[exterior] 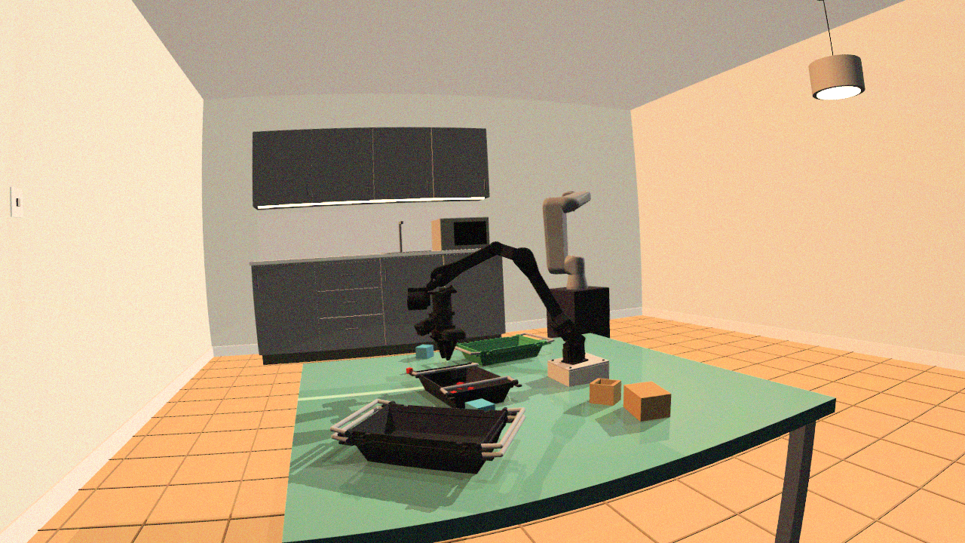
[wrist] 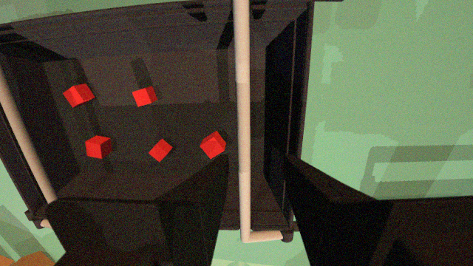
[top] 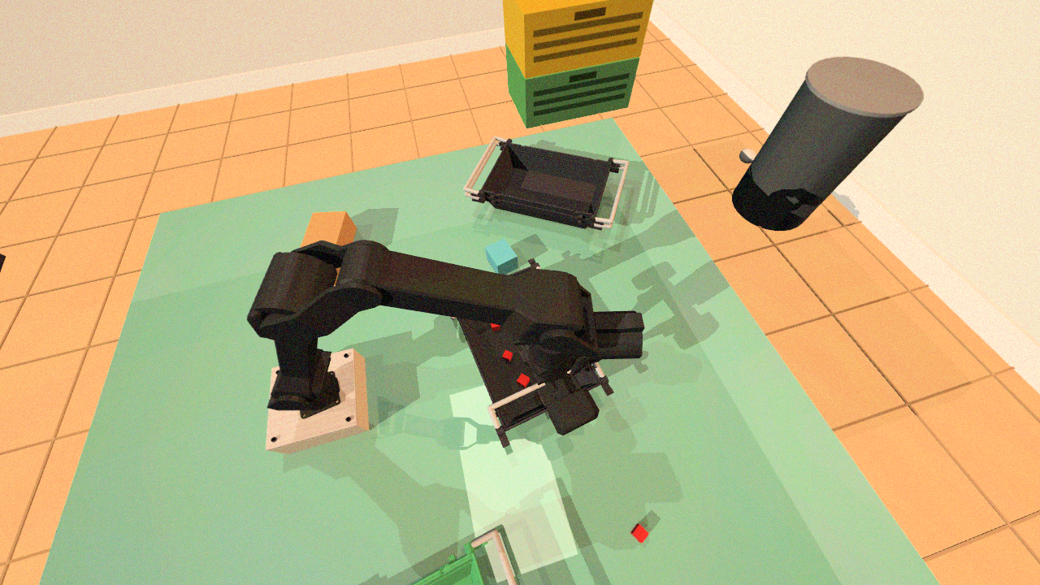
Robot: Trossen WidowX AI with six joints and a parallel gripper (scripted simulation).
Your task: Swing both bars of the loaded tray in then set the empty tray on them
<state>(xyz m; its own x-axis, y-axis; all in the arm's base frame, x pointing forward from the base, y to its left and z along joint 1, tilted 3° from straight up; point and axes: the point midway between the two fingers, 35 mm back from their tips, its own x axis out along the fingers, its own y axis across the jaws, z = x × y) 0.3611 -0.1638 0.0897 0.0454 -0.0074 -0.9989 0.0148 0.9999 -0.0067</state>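
My gripper tip is now 34 cm past the green tray, 25 cm to the left of it and 5 cm above it.
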